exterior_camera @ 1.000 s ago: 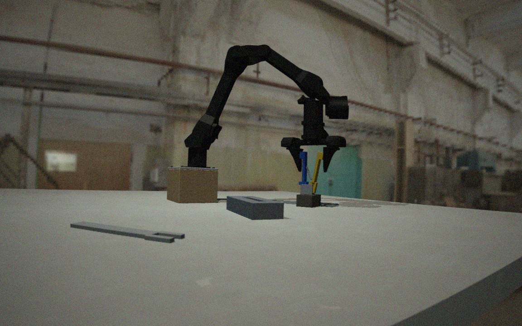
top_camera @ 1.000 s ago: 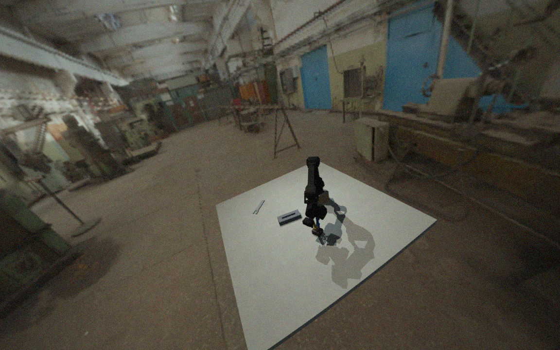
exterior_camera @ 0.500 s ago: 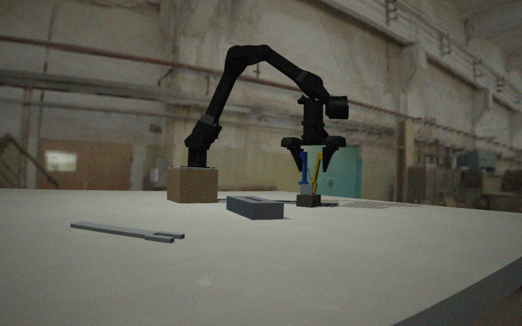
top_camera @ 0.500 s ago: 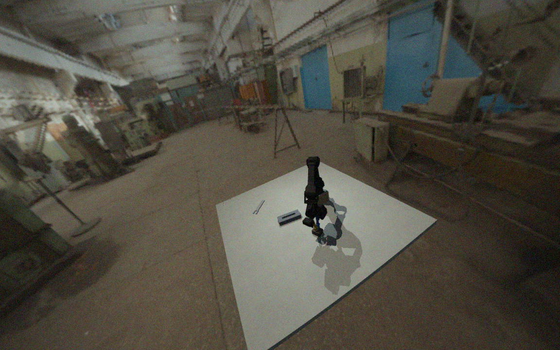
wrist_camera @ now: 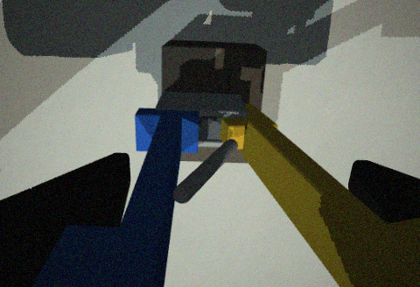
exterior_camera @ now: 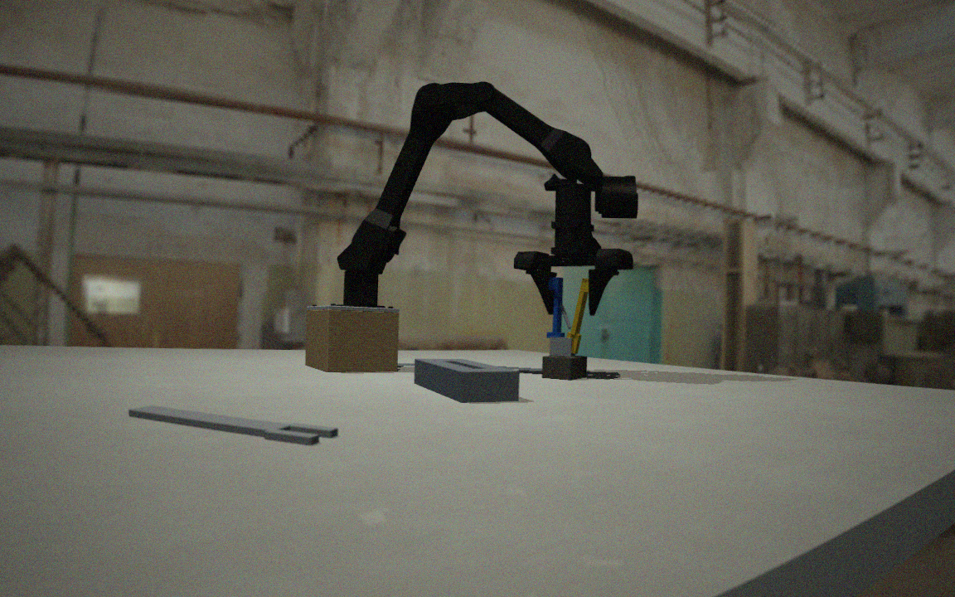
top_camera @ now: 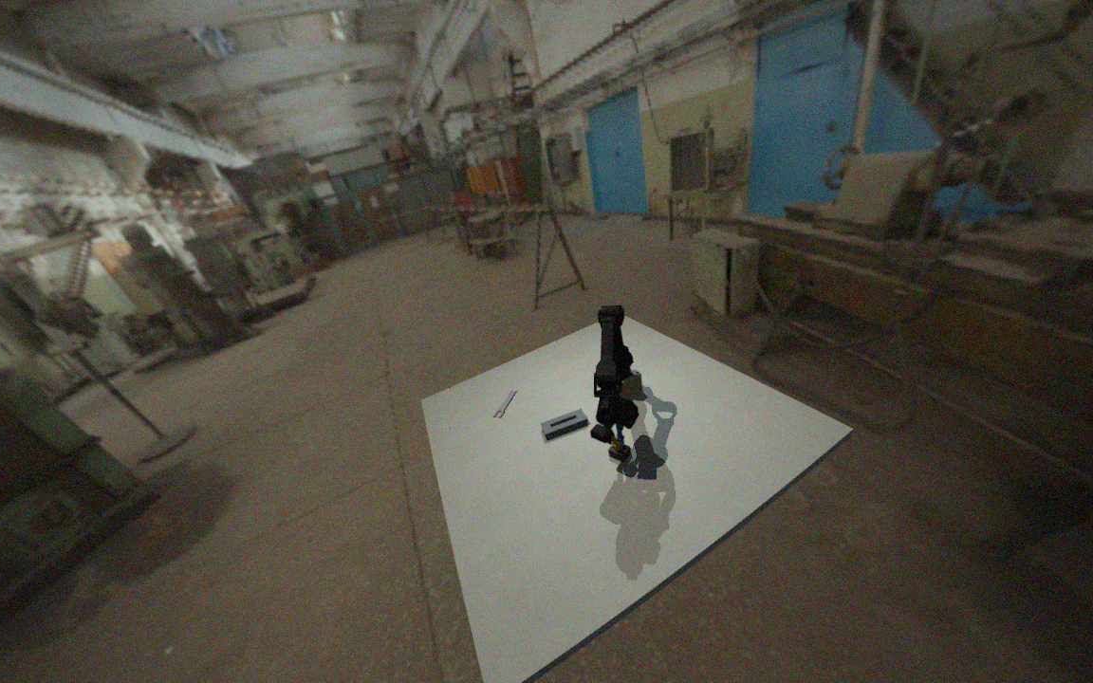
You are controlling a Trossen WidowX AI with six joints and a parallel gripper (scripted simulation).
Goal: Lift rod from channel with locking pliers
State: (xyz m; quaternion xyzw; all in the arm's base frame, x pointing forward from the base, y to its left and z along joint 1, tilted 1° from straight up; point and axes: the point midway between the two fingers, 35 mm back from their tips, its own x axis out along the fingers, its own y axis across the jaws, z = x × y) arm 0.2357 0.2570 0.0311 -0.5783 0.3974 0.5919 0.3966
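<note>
Now: the grey channel block 8 cm ahead of my gripper tip, 25 cm to the right of it and 8 cm below it. The rest, counted from my gripper tip: dark holster (1 cm behind, 9 cm below); flat grey forked bar (25 cm ahead, 55 cm to the right, 10 cm below).
</note>
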